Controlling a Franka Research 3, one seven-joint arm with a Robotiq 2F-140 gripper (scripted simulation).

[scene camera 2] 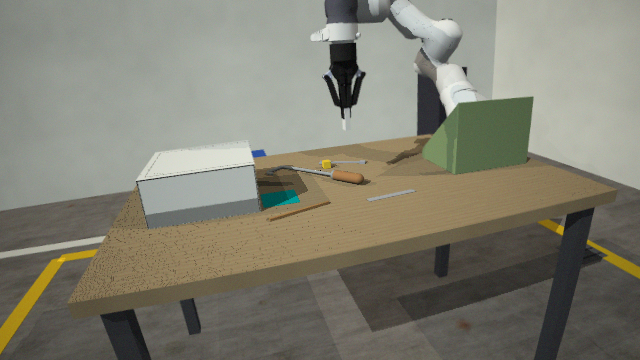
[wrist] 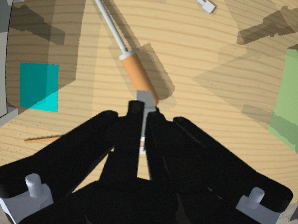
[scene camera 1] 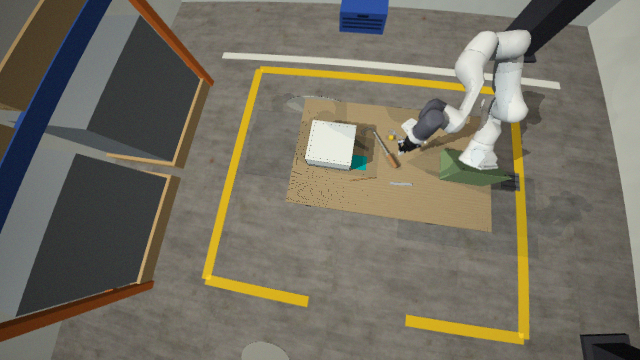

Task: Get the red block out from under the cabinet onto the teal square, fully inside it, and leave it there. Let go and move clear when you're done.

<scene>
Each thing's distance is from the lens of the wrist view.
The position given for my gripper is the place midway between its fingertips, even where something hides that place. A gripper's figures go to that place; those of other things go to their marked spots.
my gripper (wrist: pixel 142 102): 0.21 m
teal square (wrist: pixel 38 82): 0.44 m
</scene>
